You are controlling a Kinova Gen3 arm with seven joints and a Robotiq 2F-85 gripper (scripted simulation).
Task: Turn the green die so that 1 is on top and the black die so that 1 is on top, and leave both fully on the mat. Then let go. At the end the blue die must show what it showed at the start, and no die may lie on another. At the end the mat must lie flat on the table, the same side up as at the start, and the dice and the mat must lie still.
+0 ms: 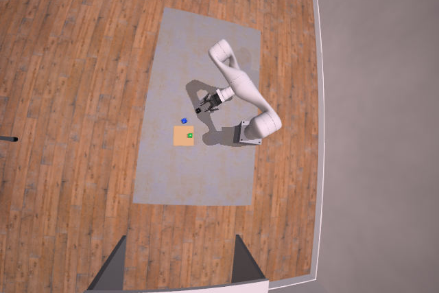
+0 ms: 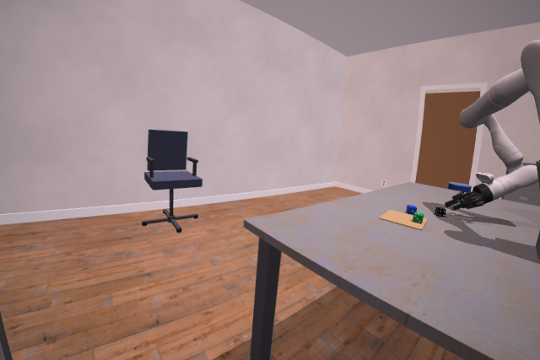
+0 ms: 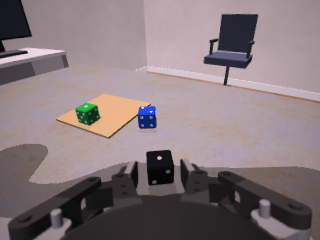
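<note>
Right now my hand is 30 mm to the right of the black die, 30 mm short of it and 30 mm above it. The rest, counted from my hand: blue die: 130 mm to the left, 110 mm ahead, 30 mm below; then tan mat: 230 mm to the left, 80 mm ahead, 50 mm below; then green die: 220 mm to the left, 40 mm ahead, 30 mm below.
</note>
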